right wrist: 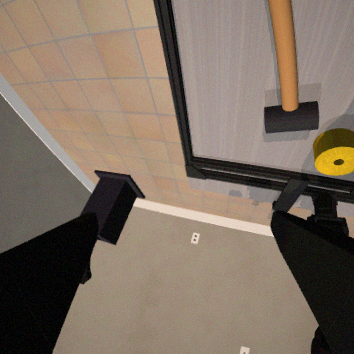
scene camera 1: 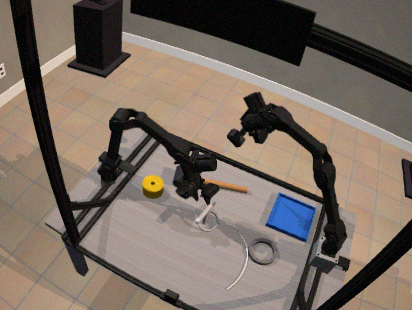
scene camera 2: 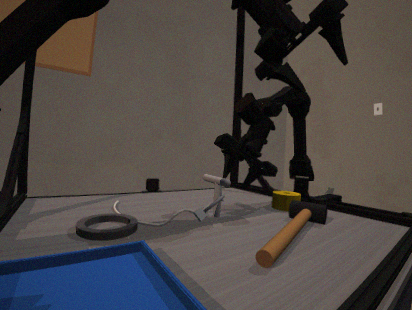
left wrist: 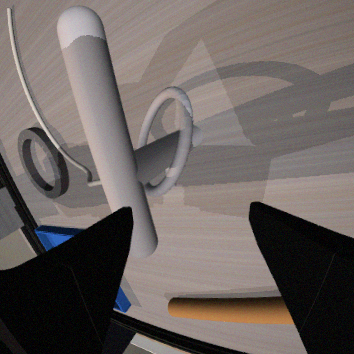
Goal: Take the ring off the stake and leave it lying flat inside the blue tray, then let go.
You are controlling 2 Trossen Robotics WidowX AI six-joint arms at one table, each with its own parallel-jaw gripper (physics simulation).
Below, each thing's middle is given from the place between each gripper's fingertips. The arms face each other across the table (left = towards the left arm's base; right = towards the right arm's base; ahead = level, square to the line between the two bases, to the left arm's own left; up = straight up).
Right now the stake (left wrist: 122,171) is 70 mm below my left hand, 40 mm behind it and 30 mm to the right of it. Also, from my left hand: wooden-handled hammer (scene camera 2: 301,212) (160 mm ahead, 60 mm below, 20 mm to the left); blue tray (scene camera 2: 133,268) (380 mm to the right, 150 mm ahead, 80 mm below).
The wooden-handled hammer is 7 cm behind my right hand, 4 cm to the left of it and 29 cm below it. Round my right hand: stake 27 cm behind, 1 cm to the right, 29 cm below; then blue tray 7 cm behind, 36 cm to the right, 30 cm below.
